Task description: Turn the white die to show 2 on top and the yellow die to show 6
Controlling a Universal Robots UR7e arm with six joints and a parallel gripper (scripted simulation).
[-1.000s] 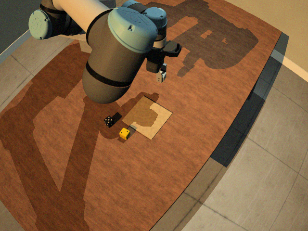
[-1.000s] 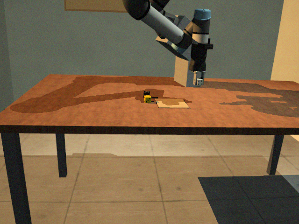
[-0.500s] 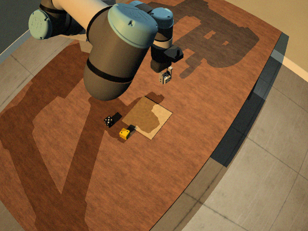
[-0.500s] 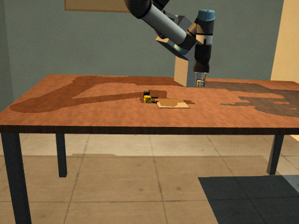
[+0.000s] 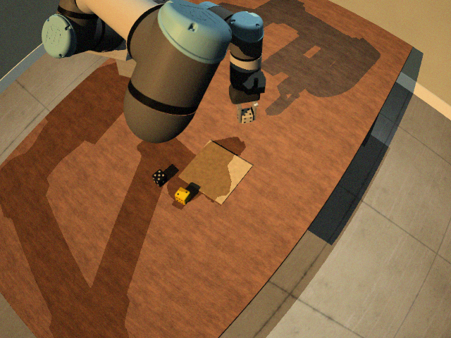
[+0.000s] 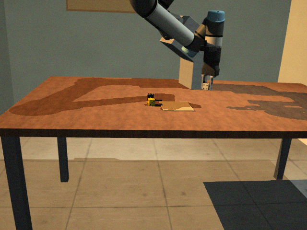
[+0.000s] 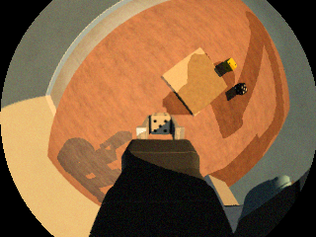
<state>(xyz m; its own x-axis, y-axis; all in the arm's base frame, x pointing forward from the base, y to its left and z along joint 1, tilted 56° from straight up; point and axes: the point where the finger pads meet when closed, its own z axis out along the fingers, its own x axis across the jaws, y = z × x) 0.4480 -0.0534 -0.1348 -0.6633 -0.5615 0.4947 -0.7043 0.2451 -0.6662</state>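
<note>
Right now my hand is 1 cm past the tan mat, 14 cm to the left of it and 10 cm above it. From my hand the other things lie so: white die (right at my hand); yellow die (3 cm behind, 25 cm to the right, 9 cm below); black die (11 cm behind, 24 cm to the right, 9 cm below).
</note>
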